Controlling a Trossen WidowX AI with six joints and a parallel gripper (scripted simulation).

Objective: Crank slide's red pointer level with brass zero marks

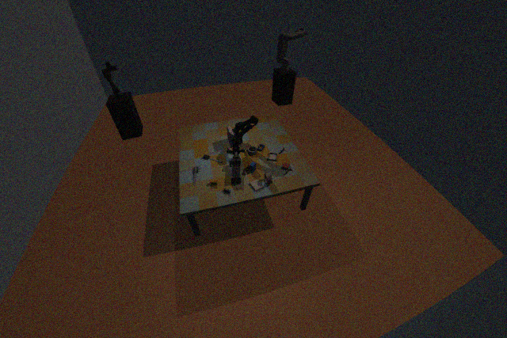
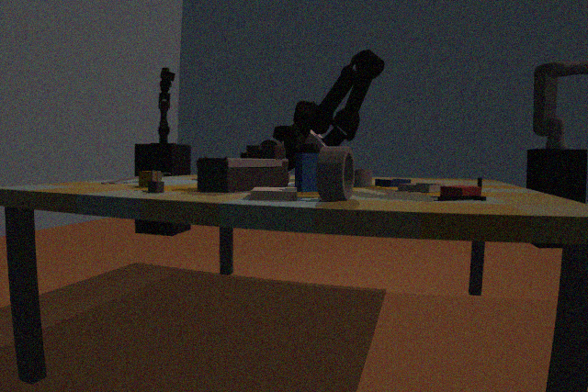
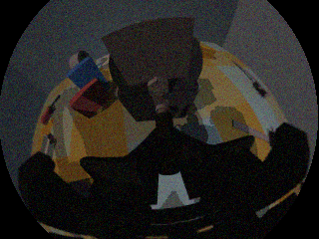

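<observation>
My gripper tip is now 140 mm short of the red pointer, 50 mm below it and 40 mm to the left of it. From my gripper tip the other things lie so: blue block (170 mm ahead, 120 mm to the left, 10 mm above); yellow block (290 mm to the right, 210 mm ahead, 10 mm below); dark crank handle (30 mm above, 20 mm behind, 10 mm to the left).
</observation>
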